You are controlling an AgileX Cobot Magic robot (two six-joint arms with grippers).
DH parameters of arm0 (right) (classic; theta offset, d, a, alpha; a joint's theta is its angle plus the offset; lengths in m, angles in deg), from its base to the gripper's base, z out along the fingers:
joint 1: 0 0.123 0 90
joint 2: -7.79 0 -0.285 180
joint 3: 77.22 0 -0.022 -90
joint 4: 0 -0.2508 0 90
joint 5: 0 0 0.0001 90
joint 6: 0 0.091 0 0
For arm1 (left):
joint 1: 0 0.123 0 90
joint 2: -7.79 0 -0.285 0
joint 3: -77.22 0 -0.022 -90
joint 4: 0 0.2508 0 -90
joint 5: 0 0 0.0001 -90
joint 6: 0 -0.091 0 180
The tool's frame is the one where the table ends.
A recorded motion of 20 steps. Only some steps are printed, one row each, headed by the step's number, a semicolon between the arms.
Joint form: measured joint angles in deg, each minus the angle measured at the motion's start. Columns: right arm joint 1, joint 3, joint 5, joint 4, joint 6, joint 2; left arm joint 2, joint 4, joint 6, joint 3, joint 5, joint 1.
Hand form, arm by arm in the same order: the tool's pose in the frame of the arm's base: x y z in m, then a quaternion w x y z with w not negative. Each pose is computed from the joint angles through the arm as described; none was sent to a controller.
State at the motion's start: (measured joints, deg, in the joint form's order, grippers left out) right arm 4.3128 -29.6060 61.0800 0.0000 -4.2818 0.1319; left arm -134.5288 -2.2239 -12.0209 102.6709 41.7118 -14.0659
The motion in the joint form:
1: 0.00 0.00 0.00 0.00 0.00 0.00; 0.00 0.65 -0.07 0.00 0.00 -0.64
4: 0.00 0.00 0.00 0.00 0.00 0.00; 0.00 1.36 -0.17 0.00 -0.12 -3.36
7: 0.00 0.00 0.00 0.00 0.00 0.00; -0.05 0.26 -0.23 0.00 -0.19 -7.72
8: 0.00 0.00 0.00 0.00 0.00 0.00; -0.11 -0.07 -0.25 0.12 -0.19 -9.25
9: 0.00 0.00 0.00 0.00 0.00 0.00; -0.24 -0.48 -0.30 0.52 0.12 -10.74
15: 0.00 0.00 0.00 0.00 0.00 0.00; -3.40 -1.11 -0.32 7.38 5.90 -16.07
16: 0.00 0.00 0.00 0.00 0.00 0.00; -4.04 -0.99 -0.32 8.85 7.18 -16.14
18: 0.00 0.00 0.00 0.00 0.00 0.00; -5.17 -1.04 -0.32 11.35 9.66 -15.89
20: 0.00 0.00 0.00 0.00 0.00 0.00; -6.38 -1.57 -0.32 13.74 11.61 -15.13
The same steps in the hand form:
1: -0.0073 -0.0006 0.2815 0.52731 -0.06367 0.84728 0.00014; 0.4758 -0.1266 0.1188 0.18553 0.21951 0.95769 -0.01512
4: -0.0073 -0.0006 0.2815 0.52731 -0.06367 0.84728 0.00014; 0.4697 -0.1484 0.1188 0.18640 0.24663 0.95091 -0.01450
7: -0.0073 -0.0006 0.2815 0.52731 -0.06367 0.84728 0.00014; 0.4567 -0.1848 0.1185 0.18524 0.27745 0.94226 -0.02906
8: -0.0073 -0.0006 0.2815 0.52731 -0.06367 0.84728 0.00014; 0.4518 -0.1974 0.1185 0.18512 0.28846 0.93882 -0.03382
9: -0.0073 -0.0006 0.2815 0.52731 -0.06367 0.84728 0.00014; 0.4471 -0.2098 0.1191 0.18401 0.29906 0.93551 -0.03899
15: -0.0073 -0.0006 0.2815 0.52731 -0.06367 0.84728 0.00014; 0.4351 -0.2571 0.1205 0.16345 0.34224 0.92391 -0.05038
16: -0.0073 -0.0006 0.2815 0.52731 -0.06367 0.84728 0.00014; 0.4368 -0.2587 0.1211 0.15970 0.34399 0.92398 -0.04928
18: -0.0073 -0.0006 0.2815 0.52731 -0.06367 0.84728 0.00014; 0.4405 -0.2585 0.1217 0.15023 0.34308 0.92595 -0.04832
20: -0.0073 -0.0006 0.2815 0.52731 -0.06367 0.84728 0.00014; 0.4464 -0.2550 0.1212 0.14331 0.33585 0.92957 -0.05075

